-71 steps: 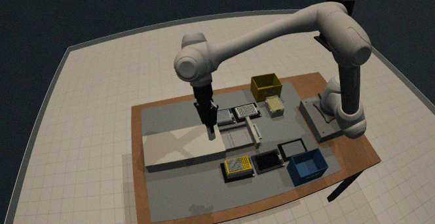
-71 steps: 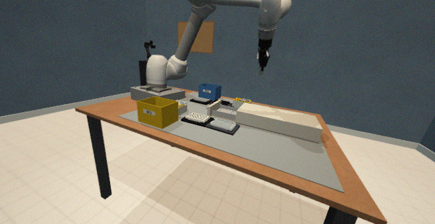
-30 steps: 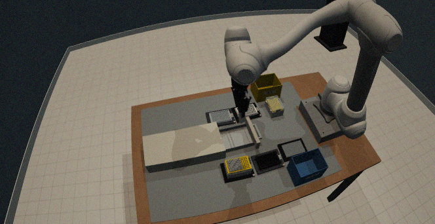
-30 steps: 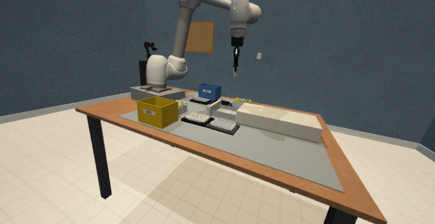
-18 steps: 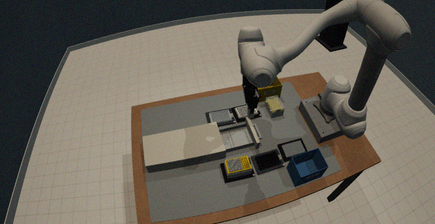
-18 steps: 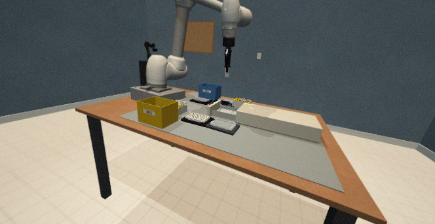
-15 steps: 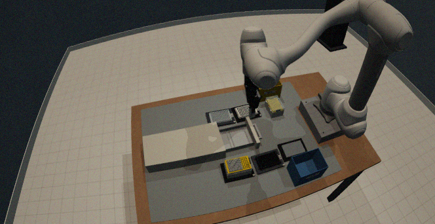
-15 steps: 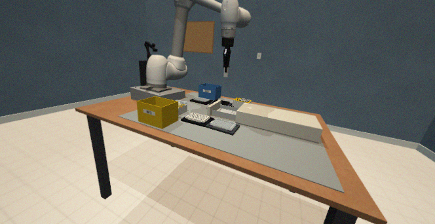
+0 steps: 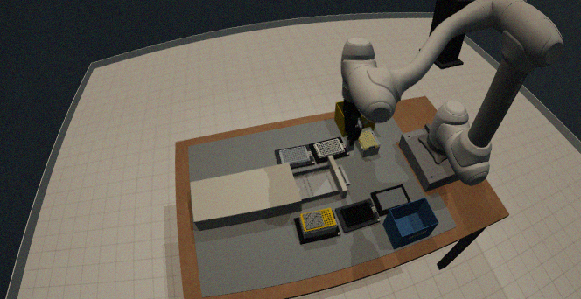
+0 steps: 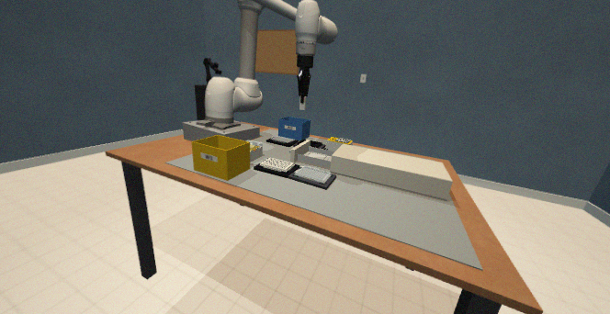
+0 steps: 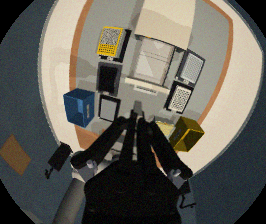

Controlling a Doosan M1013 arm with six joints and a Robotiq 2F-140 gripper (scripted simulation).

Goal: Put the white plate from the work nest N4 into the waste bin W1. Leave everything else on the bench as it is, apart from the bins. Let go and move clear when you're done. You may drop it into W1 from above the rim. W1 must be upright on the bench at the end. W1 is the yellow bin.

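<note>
Now: the white plate 30 mm behind my hand, 210 mm to the right of it and 250 mm below it. From my hand the other things lie so: black plate 10 mm ahead, 170 mm to the left, 250 mm below; then yellow rack 180 mm ahead, 140 mm to the left, 220 mm below; then black nest 30 mm behind, 210 mm to the right, 270 mm below.
</note>
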